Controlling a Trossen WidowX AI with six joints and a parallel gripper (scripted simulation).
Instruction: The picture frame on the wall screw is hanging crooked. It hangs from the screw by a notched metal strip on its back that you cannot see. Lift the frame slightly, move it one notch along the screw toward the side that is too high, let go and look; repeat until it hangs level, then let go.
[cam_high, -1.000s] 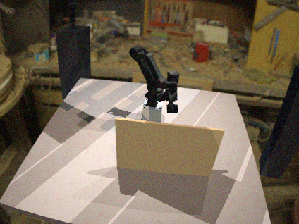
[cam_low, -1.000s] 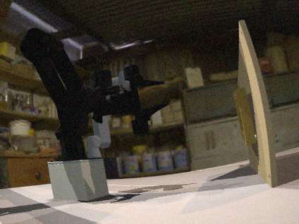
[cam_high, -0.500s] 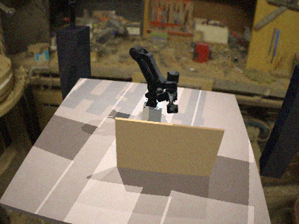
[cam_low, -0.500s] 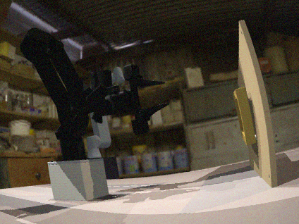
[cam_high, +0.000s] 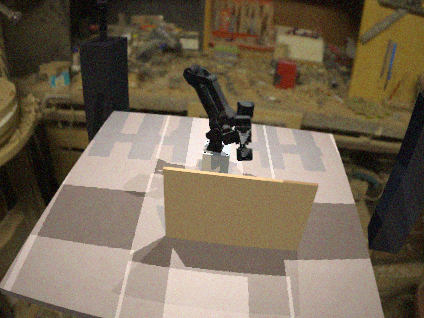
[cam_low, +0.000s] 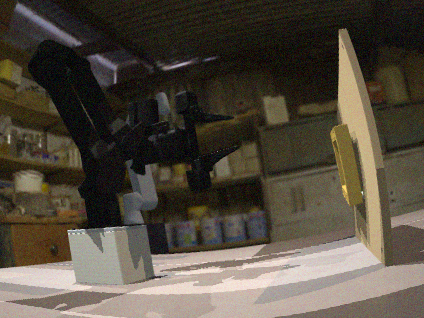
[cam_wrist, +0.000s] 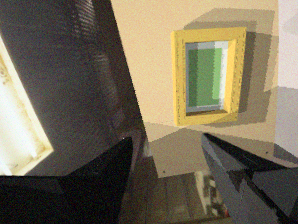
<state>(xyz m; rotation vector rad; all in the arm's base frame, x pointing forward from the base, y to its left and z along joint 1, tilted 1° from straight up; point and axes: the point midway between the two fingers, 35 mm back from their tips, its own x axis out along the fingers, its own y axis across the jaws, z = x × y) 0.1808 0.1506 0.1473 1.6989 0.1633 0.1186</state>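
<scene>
My gripper tip is now 200 mm short of the picture frame, 90 mm above it and 40 mm to the right of it. From my gripper tip the other things lie so: tan wall board 210 mm ahead, 100 mm below, 40 mm to the left.
</scene>
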